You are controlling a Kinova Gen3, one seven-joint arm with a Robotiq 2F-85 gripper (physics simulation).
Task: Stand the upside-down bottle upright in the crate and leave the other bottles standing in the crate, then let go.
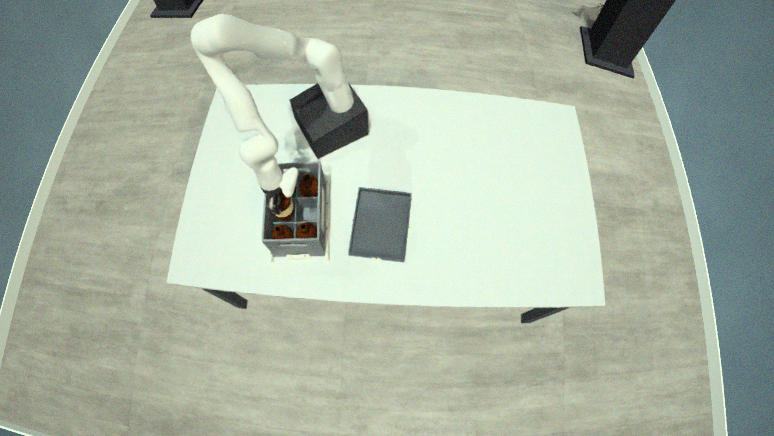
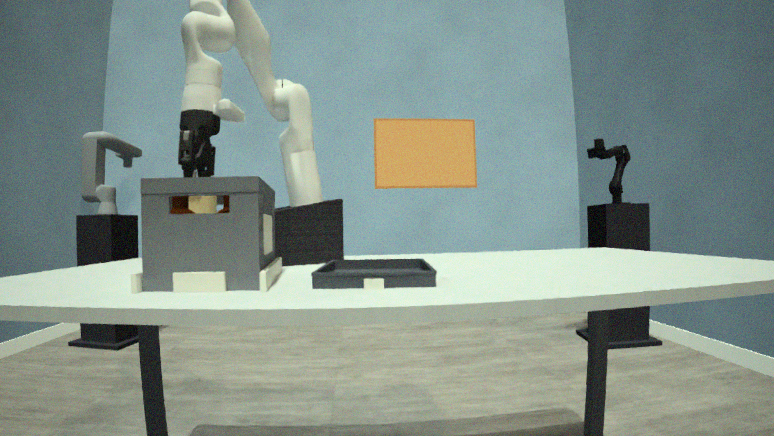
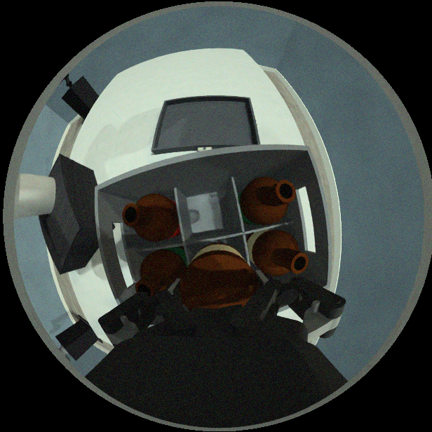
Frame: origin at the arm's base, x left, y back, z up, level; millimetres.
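Seen in the pictures: gripper, fingertip midpoint: (image 1: 279, 202); arm's base, link origin: (image 1: 341, 102) (image 2: 306, 204).
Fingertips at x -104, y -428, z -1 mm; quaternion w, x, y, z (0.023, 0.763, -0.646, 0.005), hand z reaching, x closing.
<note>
Pixels of each thing's middle, then the offset from my fingertips to it.
- grey crate, body centre: (image 2: 218, 233) (image 1: 296, 210) dx +42, dy +7, dz -71 mm
- upside-down brown bottle, body centre: (image 2: 196, 224) (image 1: 283, 208) dx +1, dy -1, dz -54 mm
- dark shallow tray, body centre: (image 2: 376, 271) (image 1: 380, 223) dx +328, dy +44, dz -146 mm
The grey crate (image 1: 281, 249) (image 2: 200, 243) (image 3: 210, 167) stands on the left of the table. The upside-down brown bottle (image 1: 285, 209) (image 3: 217, 280) is in a middle compartment of the crate, its broad base with a pale band uppermost; its neck is hidden. My gripper (image 2: 197, 172) (image 3: 218, 283) points down into the crate and is shut on this bottle, one finger on each side. Upright brown bottles (image 1: 309, 185) (image 1: 306, 231) (image 1: 281, 232) (image 3: 156, 217) (image 3: 267, 200) (image 3: 277, 252) (image 3: 162, 272) stand in the corner compartments. The other middle compartment (image 3: 204, 212) is empty.
A dark shallow tray (image 1: 380, 223) (image 2: 341, 280) (image 3: 205, 122) lies beside the crate. The arm's black base block (image 1: 346, 129) (image 2: 308, 232) (image 3: 70, 215) stands behind the crate. The crate's walls and thin dividers surround the held bottle, with bottles on both sides.
</note>
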